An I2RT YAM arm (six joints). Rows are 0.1 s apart.
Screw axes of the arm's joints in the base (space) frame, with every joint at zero. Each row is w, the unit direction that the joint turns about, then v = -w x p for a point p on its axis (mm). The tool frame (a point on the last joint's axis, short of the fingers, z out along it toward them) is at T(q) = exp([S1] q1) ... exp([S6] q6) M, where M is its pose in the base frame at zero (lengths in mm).
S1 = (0, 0, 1, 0, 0, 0)
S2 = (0, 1, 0, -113.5, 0, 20)
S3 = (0, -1, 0, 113.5, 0, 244)
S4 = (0, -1, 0, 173.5, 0, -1)
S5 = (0, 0, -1, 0, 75, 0)
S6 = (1, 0, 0, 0, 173.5, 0)
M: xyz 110.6 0 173.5 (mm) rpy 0 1.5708 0 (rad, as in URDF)
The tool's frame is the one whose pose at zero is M.
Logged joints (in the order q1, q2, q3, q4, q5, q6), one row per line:
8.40 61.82 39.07 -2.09 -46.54 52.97
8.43 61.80 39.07 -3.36 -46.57 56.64
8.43 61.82 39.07 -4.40 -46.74 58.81
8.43 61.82 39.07 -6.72 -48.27 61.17
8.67 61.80 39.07 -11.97 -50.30 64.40
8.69 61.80 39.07 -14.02 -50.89 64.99
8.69 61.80 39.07 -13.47 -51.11 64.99
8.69 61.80 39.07 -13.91 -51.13 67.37
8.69 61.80 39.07 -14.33 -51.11 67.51
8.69 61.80 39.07 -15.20 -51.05 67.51
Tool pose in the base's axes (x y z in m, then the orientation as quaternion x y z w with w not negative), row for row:
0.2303 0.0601 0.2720 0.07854 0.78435 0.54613 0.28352
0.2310 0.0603 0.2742 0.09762 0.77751 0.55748 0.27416
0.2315 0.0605 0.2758 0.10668 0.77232 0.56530 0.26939
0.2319 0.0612 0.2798 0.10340 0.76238 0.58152 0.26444
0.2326 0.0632 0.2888 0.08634 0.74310 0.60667 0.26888
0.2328 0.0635 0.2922 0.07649 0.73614 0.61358 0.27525
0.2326 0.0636 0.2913 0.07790 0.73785 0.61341 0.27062
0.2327 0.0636 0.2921 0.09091 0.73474 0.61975 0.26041
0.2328 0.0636 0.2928 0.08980 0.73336 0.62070 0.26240
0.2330 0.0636 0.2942 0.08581 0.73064 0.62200 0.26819
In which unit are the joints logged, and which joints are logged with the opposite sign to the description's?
The joints are logged in degrees. Opposite sign: q4.
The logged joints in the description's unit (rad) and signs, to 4 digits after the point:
0.1466 1.0790 0.6819 0.0365 -0.8123 0.9245
0.1471 1.0786 0.6819 0.0586 -0.8128 0.9886
0.1471 1.0790 0.6819 0.0768 -0.8158 1.0264
0.1471 1.0790 0.6819 0.1173 -0.8425 1.0676
0.1513 1.0786 0.6819 0.2089 -0.8779 1.1240
0.1517 1.0786 0.6819 0.2447 -0.8882 1.1343
0.1517 1.0786 0.6819 0.2351 -0.8920 1.1343
0.1517 1.0786 0.6819 0.2428 -0.8924 1.1758
0.1517 1.0786 0.6819 0.2501 -0.8920 1.1783
0.1517 1.0786 0.6819 0.2653 -0.8910 1.1783

